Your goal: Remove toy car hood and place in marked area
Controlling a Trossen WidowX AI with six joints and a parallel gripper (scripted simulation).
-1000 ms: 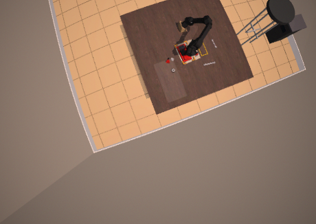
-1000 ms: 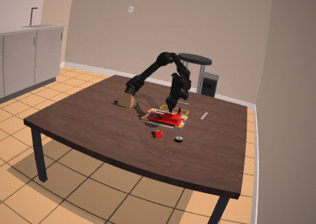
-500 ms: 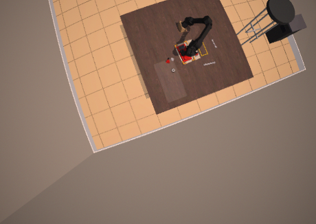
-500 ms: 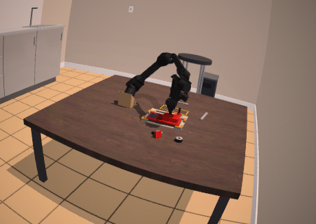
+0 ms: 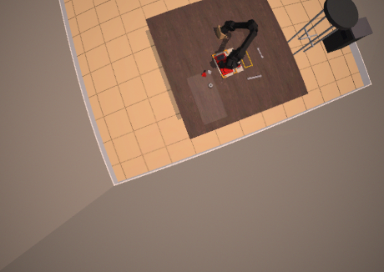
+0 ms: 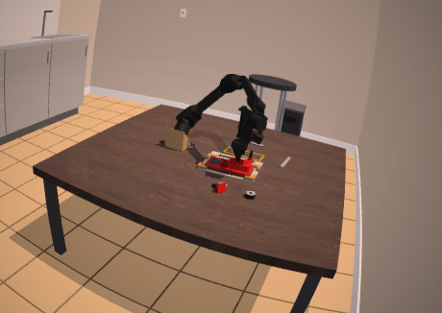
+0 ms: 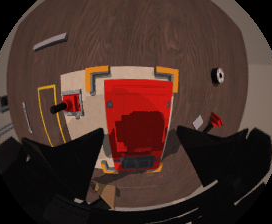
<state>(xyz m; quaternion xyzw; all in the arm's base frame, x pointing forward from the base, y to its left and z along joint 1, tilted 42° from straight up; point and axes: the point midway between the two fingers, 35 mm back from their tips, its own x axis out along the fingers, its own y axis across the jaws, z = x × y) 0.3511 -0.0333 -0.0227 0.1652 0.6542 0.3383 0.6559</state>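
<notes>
The hood lies 30 mm below my gripper tip. The rest, counted from my gripper tip: black ring 180 mm to the right, 140 mm ahead, 60 mm below; grey bar 270 mm to the left, 130 mm ahead, 60 mm below.
</notes>
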